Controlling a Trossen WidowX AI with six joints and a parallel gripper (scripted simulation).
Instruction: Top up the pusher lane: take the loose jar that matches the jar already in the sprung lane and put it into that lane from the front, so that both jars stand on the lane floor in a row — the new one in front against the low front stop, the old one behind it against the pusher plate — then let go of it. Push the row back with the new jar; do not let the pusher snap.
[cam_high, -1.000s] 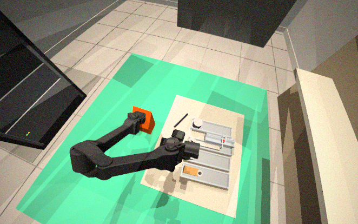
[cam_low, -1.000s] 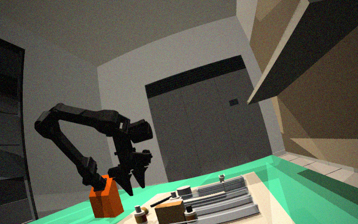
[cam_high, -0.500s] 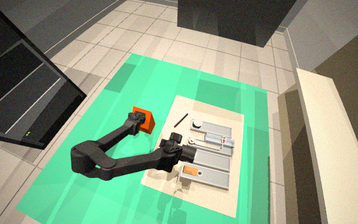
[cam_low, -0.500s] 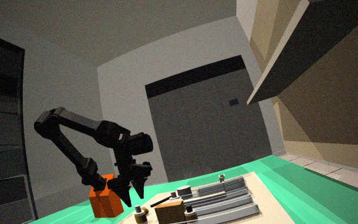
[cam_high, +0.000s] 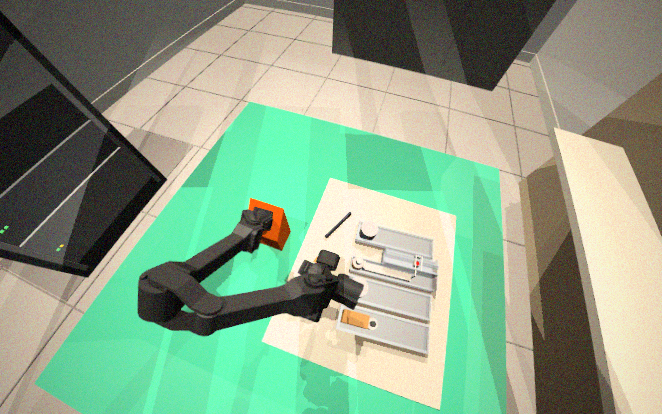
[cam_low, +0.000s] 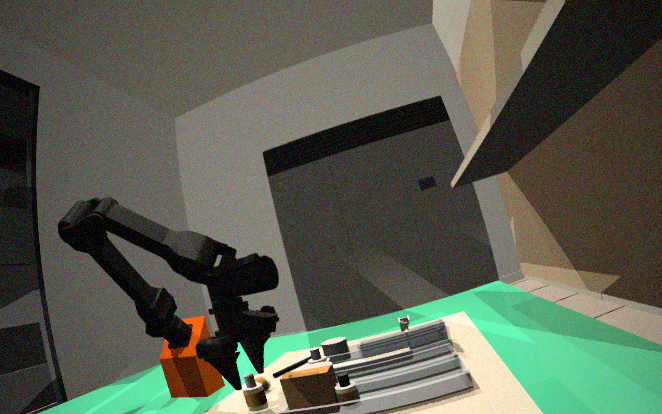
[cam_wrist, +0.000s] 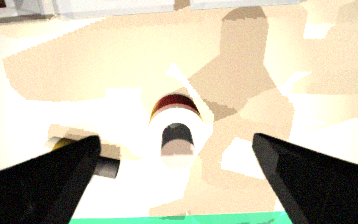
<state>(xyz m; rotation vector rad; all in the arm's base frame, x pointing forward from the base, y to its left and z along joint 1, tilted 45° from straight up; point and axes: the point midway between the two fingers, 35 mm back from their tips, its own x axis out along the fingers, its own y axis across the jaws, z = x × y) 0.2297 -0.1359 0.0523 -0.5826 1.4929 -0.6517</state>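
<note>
The brown box lies 12 cm ahead of my gripper tip, 5 cm to the right of it and 2 cm below it. The rest, counted from my gripper tip: pusher plate (20 cm ahead, 15 cm to the left, 1 cm below); then black rod (1 cm behind, 25 cm to the left, 5 cm below); then grey lane rack (24 cm ahead, 15 cm to the left, 4 cm below).
</note>
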